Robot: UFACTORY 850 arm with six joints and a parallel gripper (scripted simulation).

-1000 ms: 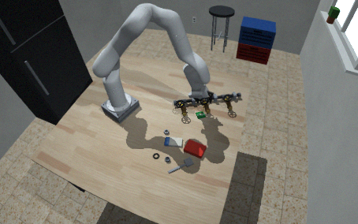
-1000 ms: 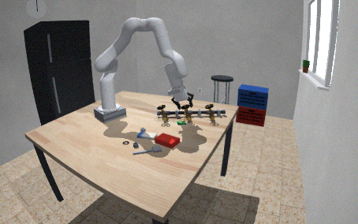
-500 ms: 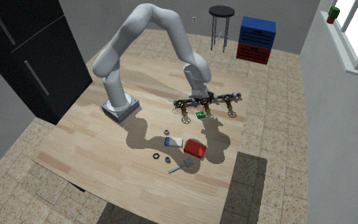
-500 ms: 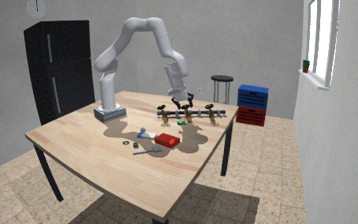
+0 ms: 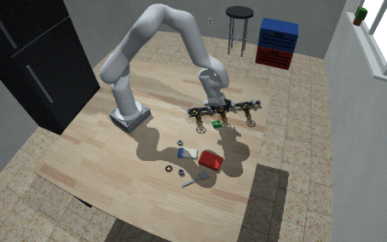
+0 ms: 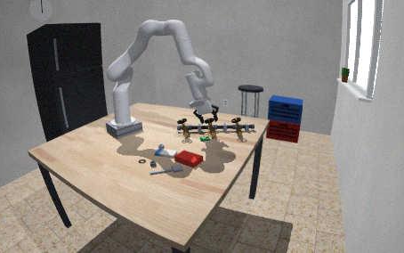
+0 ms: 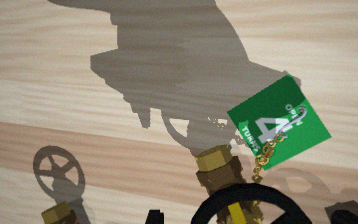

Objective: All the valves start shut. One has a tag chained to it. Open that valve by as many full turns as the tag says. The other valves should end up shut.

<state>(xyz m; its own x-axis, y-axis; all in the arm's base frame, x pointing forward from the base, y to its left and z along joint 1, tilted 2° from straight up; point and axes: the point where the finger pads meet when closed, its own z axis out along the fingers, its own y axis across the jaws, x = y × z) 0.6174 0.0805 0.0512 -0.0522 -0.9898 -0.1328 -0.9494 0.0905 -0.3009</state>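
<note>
Now: the green tag 10 cm below my hand, 5 cm to the right of it and 2 cm behind it. Round my hand: grey scraper (44 cm to the right, 10 cm below, 6 cm behind); then red box (33 cm to the right, 9 cm below, 1 cm behind); then white block (30 cm to the right, 15 cm behind, 10 cm below).
</note>
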